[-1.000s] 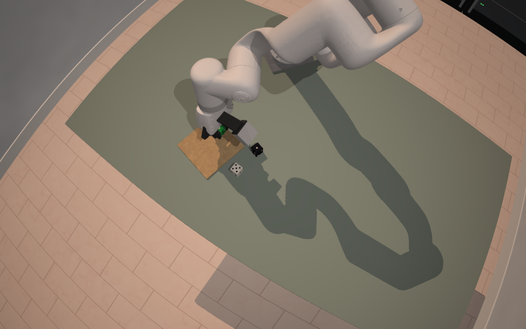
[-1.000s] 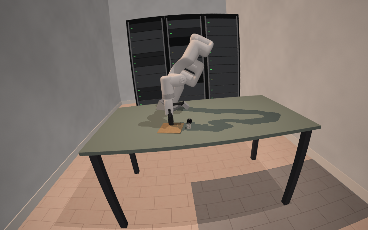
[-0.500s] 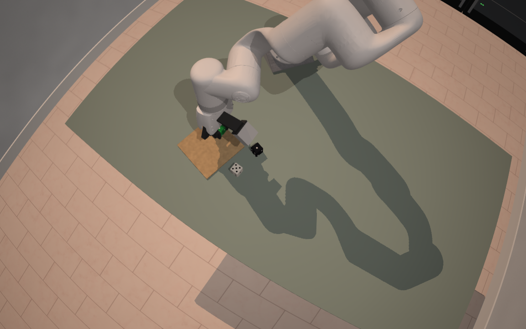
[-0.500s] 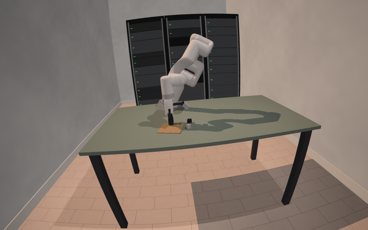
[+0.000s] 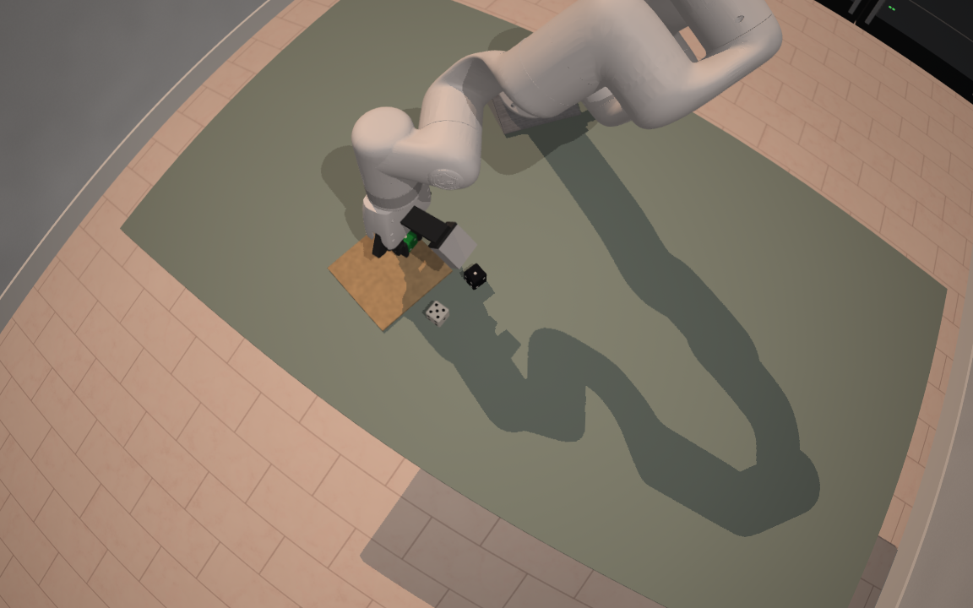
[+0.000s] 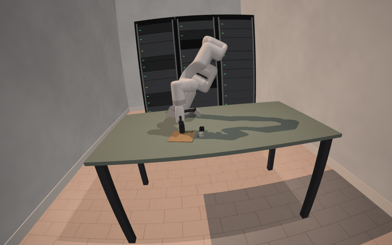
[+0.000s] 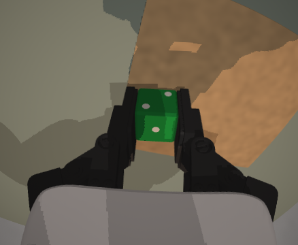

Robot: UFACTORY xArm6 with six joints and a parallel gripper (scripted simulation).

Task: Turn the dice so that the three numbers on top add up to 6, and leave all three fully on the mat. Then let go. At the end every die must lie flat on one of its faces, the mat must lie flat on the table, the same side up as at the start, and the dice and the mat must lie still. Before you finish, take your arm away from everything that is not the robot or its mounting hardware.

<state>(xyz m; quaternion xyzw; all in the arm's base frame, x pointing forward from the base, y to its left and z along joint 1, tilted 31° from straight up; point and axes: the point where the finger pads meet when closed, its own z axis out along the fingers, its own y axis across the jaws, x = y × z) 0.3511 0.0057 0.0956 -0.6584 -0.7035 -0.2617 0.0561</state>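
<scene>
The green die lies 10 mm below my hand. Also, from my hand: white die (110 mm to the left, 50 mm ahead, 20 mm below); then black die (120 mm to the left, 30 mm behind, 20 mm below); then brown mat (50 mm ahead, 30 mm below, 10 mm to the left).
</scene>
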